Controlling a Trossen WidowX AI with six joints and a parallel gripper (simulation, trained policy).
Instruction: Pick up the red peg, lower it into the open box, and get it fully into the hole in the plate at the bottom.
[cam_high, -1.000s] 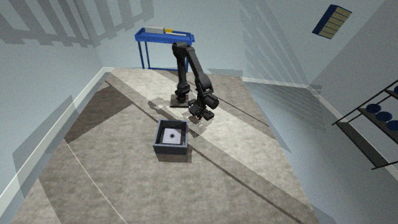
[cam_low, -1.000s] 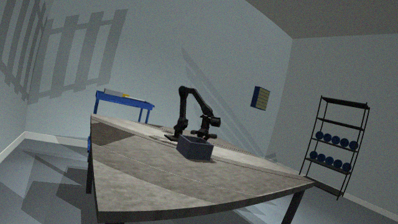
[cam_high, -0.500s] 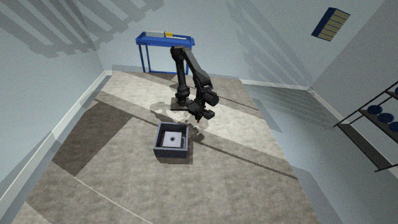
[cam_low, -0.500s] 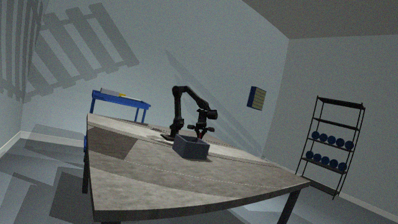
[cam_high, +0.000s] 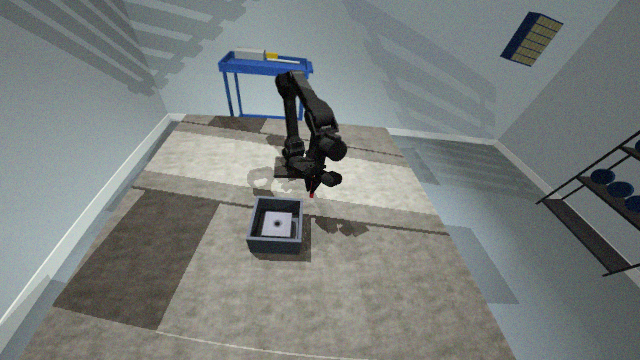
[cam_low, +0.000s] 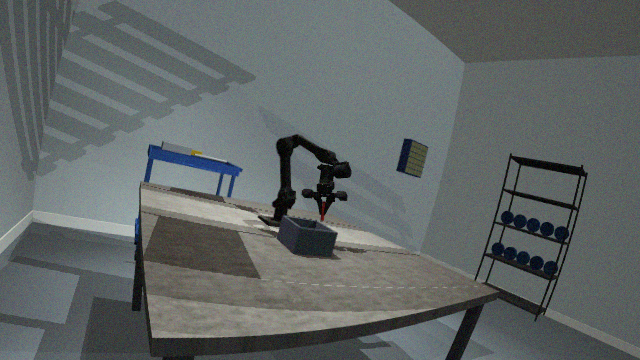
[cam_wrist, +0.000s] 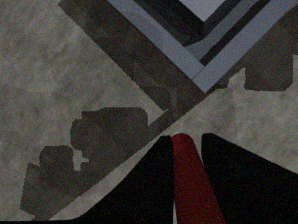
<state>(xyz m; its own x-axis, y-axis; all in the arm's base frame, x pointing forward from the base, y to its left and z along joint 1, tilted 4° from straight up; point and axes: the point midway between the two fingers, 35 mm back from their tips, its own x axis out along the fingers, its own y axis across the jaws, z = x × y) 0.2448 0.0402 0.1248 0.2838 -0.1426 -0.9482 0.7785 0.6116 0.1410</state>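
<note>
Right now my gripper tip is 7 cm short of the plate, 11 cm to the left of it and 8 cm above it. Round my gripper tip: red peg: 1 cm behind, 1 cm to the left, 1 cm above; then box: 7 cm ahead, 11 cm to the right, 10 cm below.
</note>
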